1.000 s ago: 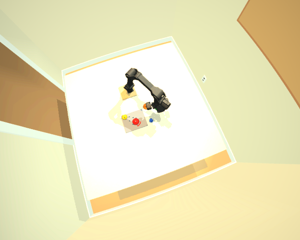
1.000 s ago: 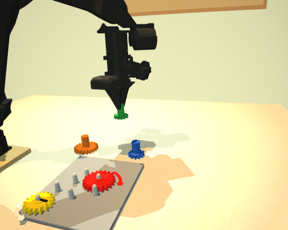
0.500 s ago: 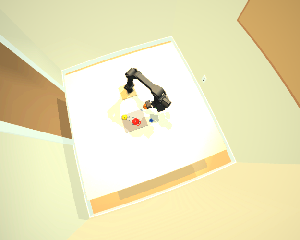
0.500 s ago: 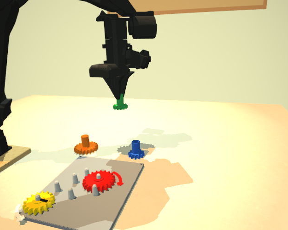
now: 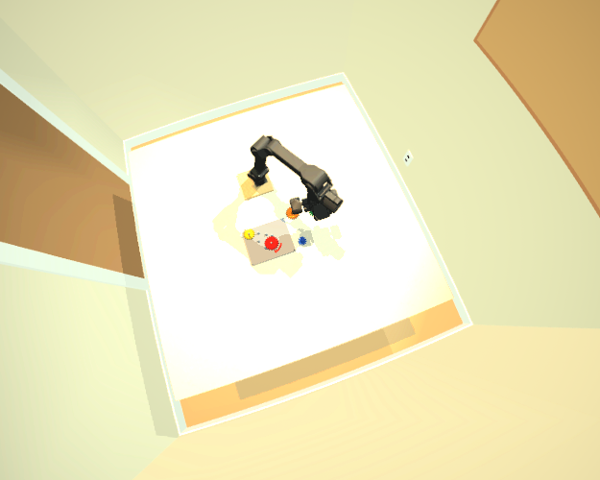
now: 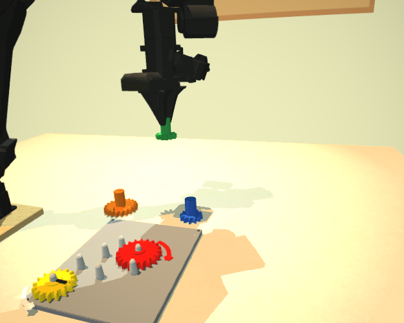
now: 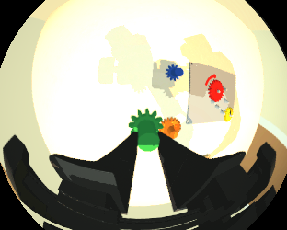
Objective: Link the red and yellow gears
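The red gear lies 220 mm to the right of my gripper tip and 140 mm below it. Also, from my gripper tip: green gear: 10 mm below; orange gear: 140 mm below, 90 mm behind, 60 mm to the right; blue gear: 140 mm below, 90 mm to the right, 60 mm ahead.
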